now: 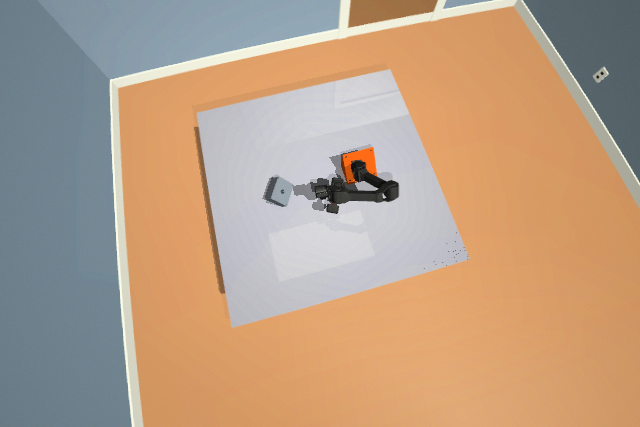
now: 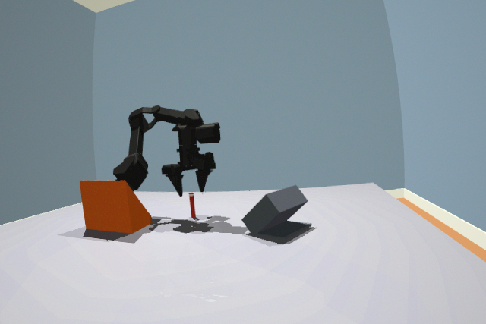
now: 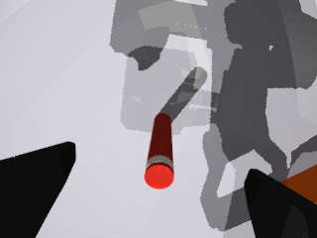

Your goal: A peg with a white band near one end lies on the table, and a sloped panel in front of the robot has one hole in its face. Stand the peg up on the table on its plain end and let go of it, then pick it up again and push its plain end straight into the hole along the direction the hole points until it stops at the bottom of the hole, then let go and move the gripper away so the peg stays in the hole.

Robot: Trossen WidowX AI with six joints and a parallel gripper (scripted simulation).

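Right now the red peg is 2 cm below my gripper tip. From my gripper tip the other things lie so: grey sloped panel: 28 cm ahead, 11 cm to the right, 2 cm below.
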